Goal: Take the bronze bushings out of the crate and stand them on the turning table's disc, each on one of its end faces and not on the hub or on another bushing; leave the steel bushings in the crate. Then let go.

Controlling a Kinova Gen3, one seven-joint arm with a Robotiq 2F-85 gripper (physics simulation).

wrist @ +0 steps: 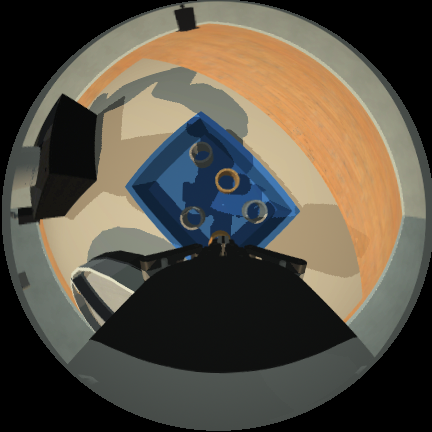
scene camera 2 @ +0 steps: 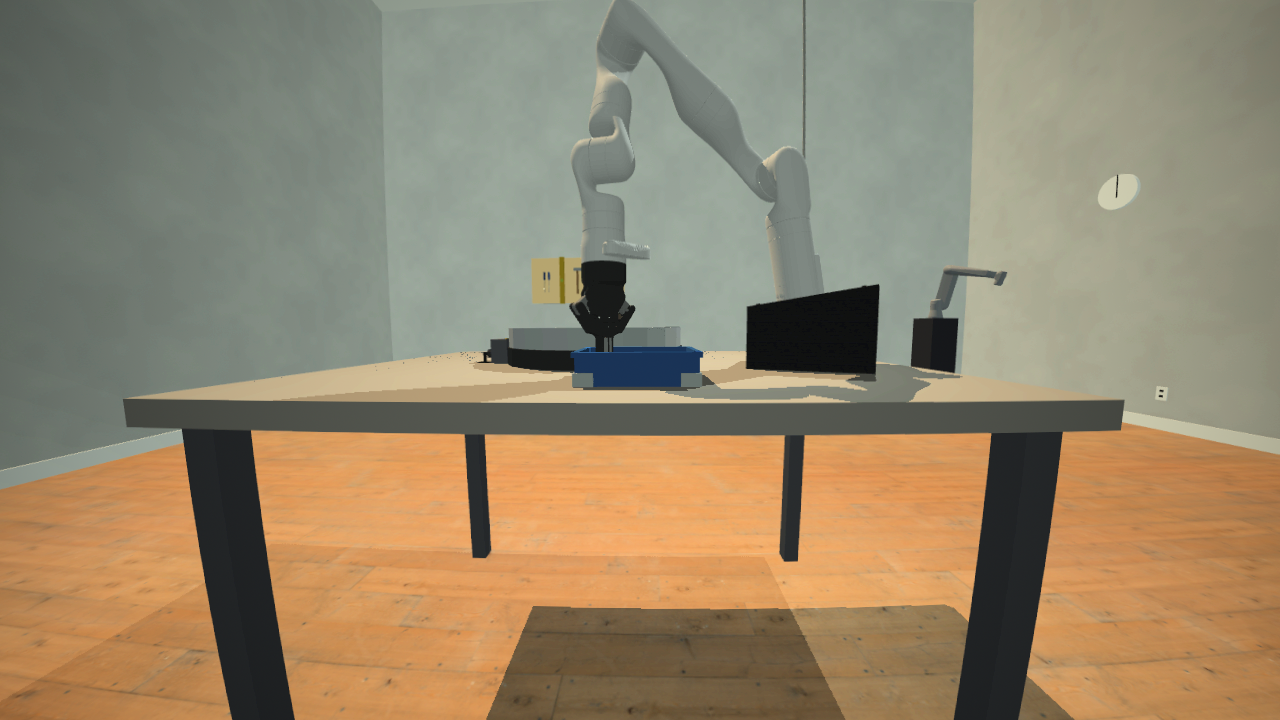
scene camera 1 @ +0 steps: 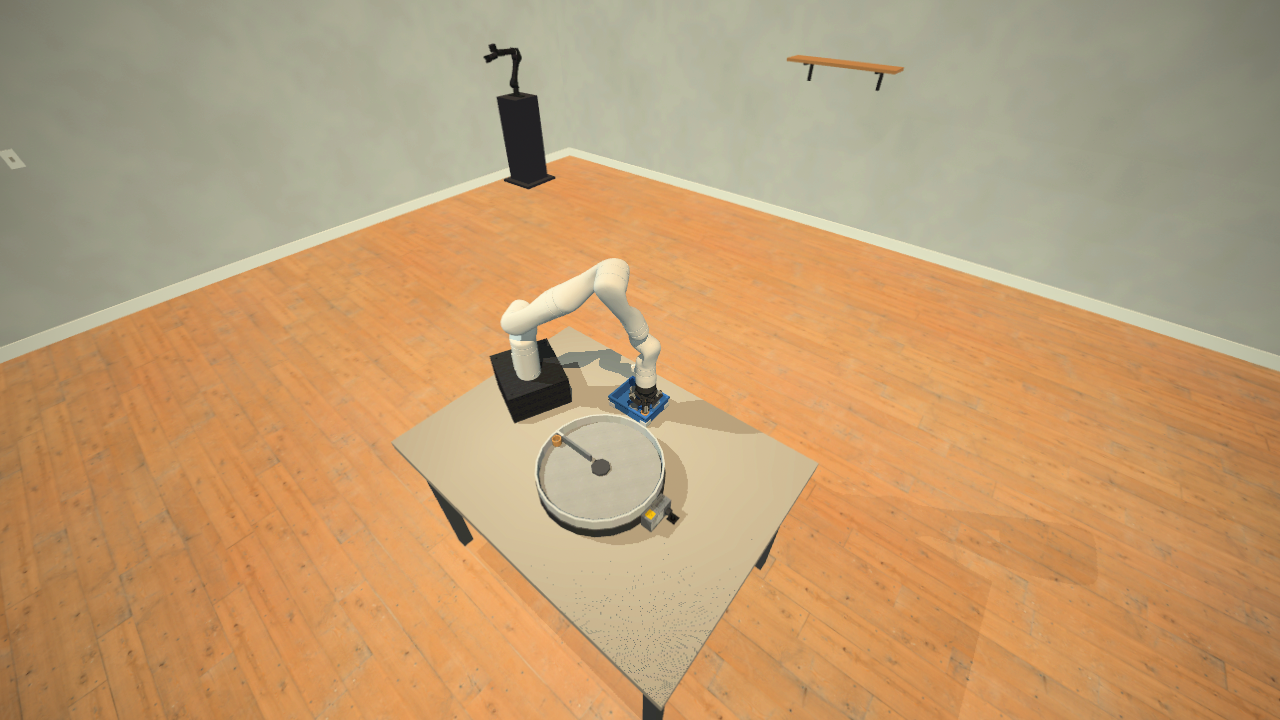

same spot on turning table disc: point(wrist: 111, 295) = point(scene camera 1: 590, 437)
same spot on blue crate: point(wrist: 167, 181) = point(scene camera 1: 620, 400)
